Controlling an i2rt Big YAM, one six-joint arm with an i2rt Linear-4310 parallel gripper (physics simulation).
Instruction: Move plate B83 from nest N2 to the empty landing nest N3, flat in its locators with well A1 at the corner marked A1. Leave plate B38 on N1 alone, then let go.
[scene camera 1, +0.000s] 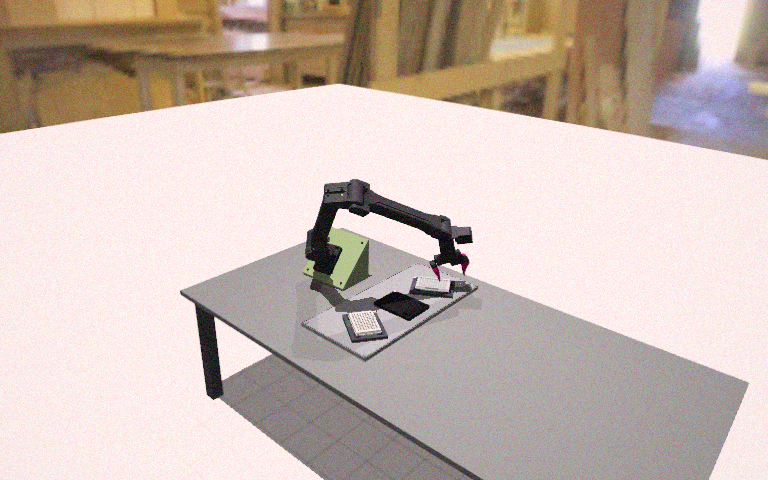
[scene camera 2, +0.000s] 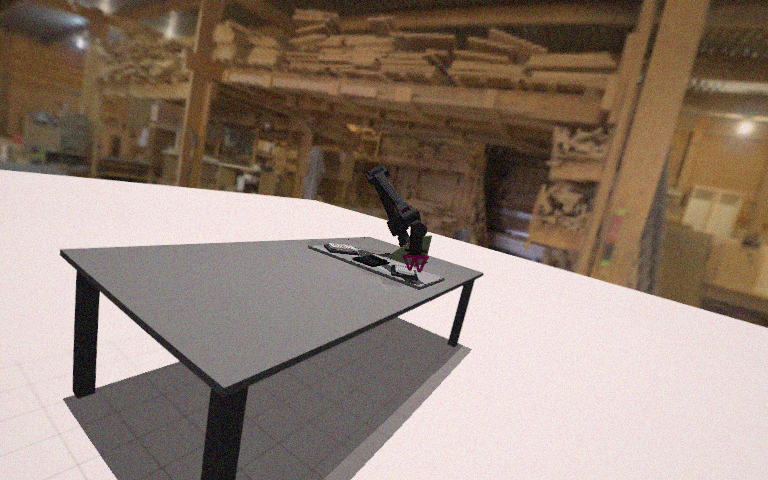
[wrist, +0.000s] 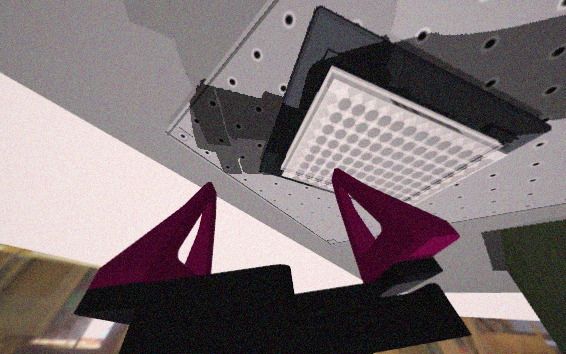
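A white well plate lies in a dark nest at one end of the board. My gripper is open and empty, with magenta fingertips above that end. In the wrist view one fingertip overlaps the plate's edge and the other stands out past the nest; contact cannot be told. A second white plate lies in the nest at the other end. The middle nest is black and bears no plate. Plate labels, nest labels and the A1 marks are not readable.
The nests stand in a row on a light perforated board on the grey table. The arm's green wedge mount stands behind the board. The arm casts shadows over the board.
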